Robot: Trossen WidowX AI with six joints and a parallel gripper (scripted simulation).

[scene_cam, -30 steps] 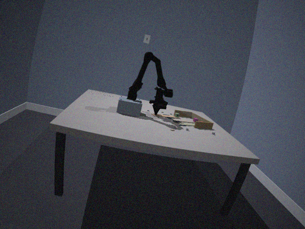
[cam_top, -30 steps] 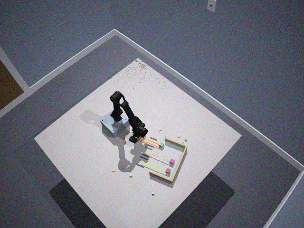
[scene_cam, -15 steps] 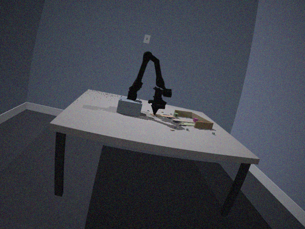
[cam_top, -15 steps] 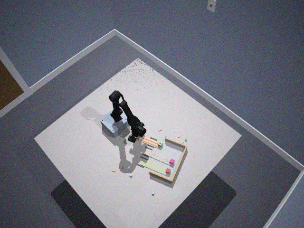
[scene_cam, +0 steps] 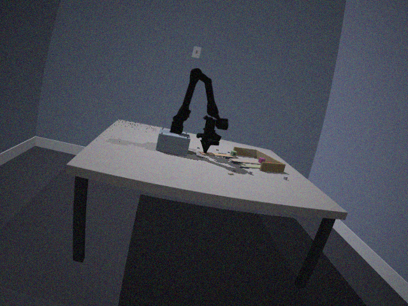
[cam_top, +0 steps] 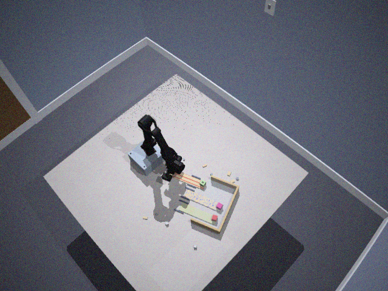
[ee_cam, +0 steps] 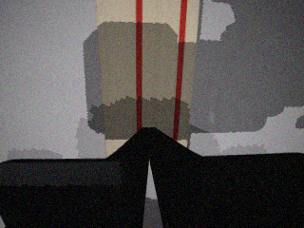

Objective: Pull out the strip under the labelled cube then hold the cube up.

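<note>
Right now my gripper tip is 8 cm short of the striped strip and 5 cm to the right of it.
</note>
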